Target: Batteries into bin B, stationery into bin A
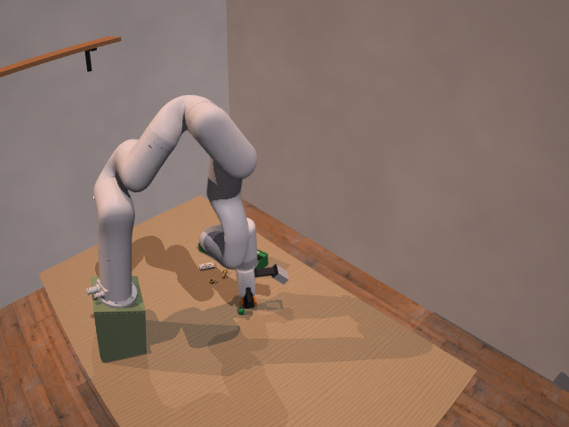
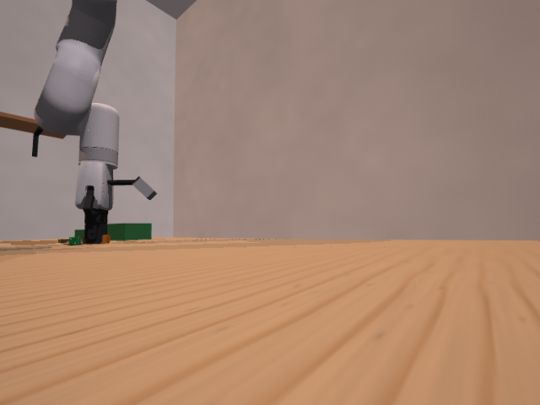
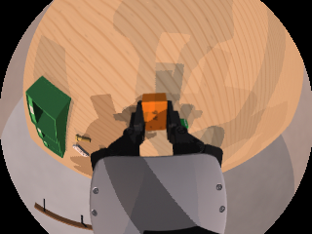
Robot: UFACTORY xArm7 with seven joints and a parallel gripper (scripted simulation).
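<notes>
Right now my hand is 40 mm past the small green piece, 10 mm to the left of it and 10 mm above it. From my hand the other things lie so: white flat thing 230 mm to the left, 30 mm ahead, 20 mm below; then orange block 10 mm to the left, 10 mm below, 10 mm behind; then flat green block 130 mm ahead, 120 mm to the left, 10 mm below.
</notes>
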